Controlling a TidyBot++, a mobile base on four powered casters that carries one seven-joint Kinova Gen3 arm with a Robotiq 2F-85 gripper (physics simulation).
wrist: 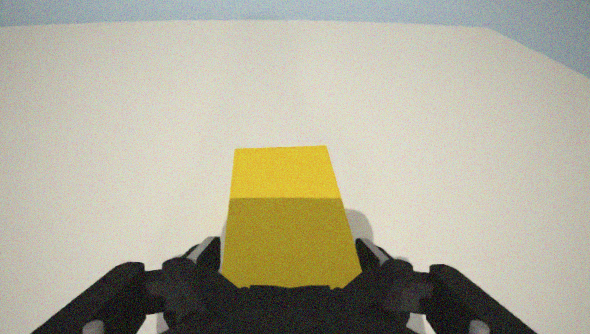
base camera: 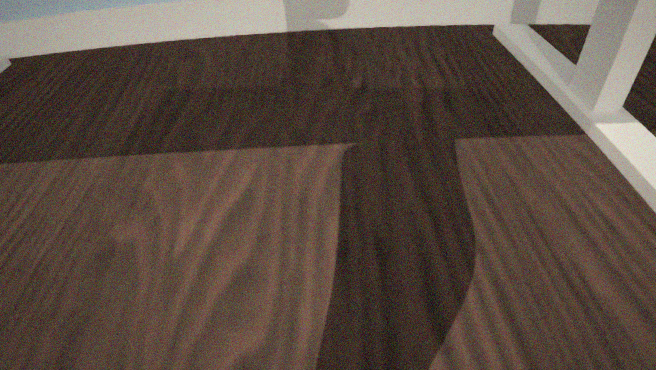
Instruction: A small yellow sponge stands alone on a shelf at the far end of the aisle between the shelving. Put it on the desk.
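Frame: origin at the arm's base, x right, y up, z back, level; centimetres.
Where they show: gripper, fingertip midpoint: point(wrist: 288, 252).
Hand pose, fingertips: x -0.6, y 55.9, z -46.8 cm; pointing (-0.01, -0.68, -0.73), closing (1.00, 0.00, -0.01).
Note:
After its pixels a point has its place.
The yellow sponge point(wrist: 287, 220) @(x -0.7, y 59.8, z -46.7 cm) is in the lower middle of the wrist view, on the pale desk top point(wrist: 150, 115) @(x -16.0, y 55.3, z -62.5 cm). My gripper point(wrist: 288, 252) @(x -0.6, y 55.9, z -46.8 cm) is open, with one black finger on each side of the sponge. A narrow gap shows beside the right finger, and the sponge's near lower end is hidden behind the gripper's body. The sponge and the gripper do not show in the base camera view.
In the base camera view a white frame with posts and a floor rail point(base camera: 550, 75) runs along the right. A pale skirting point(base camera: 150, 27) @(x -48.1, y -35.9, z -99.6 cm) crosses the back below a blue wall point(base camera: 60, 7) @(x -68.9, y -29.3, z -98.4 cm). Shadows fall across the dark wooden floor point(base camera: 200, 225) @(x -17.4, y -39.7, z -41.1 cm).

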